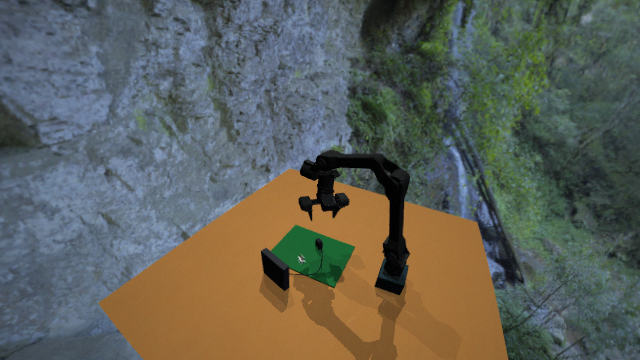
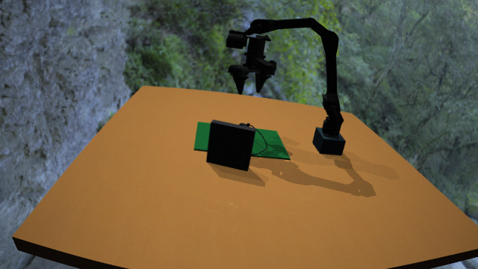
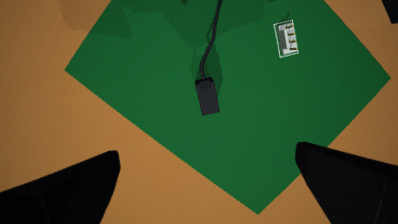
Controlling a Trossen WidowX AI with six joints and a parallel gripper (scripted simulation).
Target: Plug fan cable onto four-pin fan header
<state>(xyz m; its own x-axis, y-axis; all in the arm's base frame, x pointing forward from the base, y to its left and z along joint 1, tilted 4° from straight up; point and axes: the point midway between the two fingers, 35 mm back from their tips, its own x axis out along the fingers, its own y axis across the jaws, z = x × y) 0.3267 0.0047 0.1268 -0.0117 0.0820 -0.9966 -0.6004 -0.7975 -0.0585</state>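
Now: gripper tip 130 mm above the black plug and 10 mm to the right of it. Round my gripper tip: white four-pin fan header: 150 mm below, 120 mm to the left, 10 mm ahead; then black fan: 240 mm to the left, 90 mm below, 20 mm ahead; then green board: 170 mm below, 50 mm to the left.
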